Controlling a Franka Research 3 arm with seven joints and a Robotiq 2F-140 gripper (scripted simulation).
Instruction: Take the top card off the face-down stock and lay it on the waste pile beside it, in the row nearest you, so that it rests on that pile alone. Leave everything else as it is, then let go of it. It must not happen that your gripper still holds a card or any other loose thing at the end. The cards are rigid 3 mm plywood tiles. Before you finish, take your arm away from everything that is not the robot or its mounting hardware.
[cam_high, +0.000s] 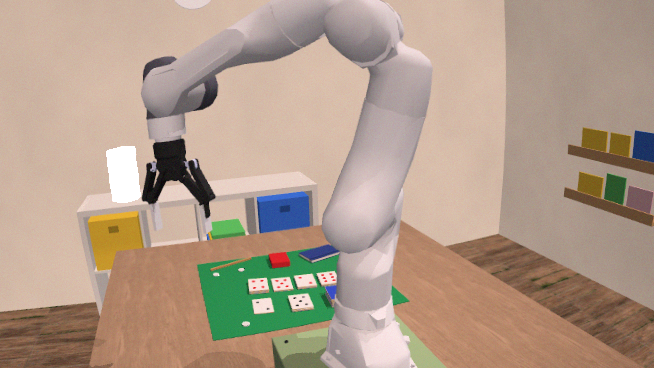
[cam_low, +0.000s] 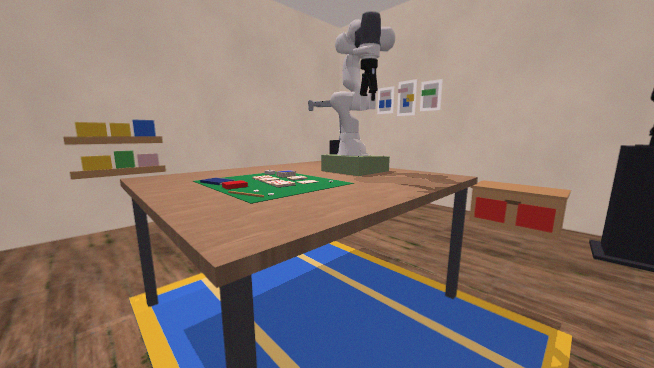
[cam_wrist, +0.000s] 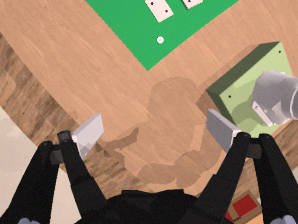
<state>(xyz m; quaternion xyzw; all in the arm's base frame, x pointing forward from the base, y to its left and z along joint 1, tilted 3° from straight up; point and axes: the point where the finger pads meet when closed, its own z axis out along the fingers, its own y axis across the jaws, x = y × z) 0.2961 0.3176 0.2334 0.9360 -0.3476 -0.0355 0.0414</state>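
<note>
The grey block lies 130 mm ahead of my hand, 580 mm to the right of it and 330 mm below it. Round my hand: black-pip card 170 mm ahead, 220 mm to the right, 350 mm below; green mat 290 mm ahead, 350 mm to the right, 360 mm below; wooden stick 520 mm ahead, 200 mm to the right, 350 mm below.
</note>
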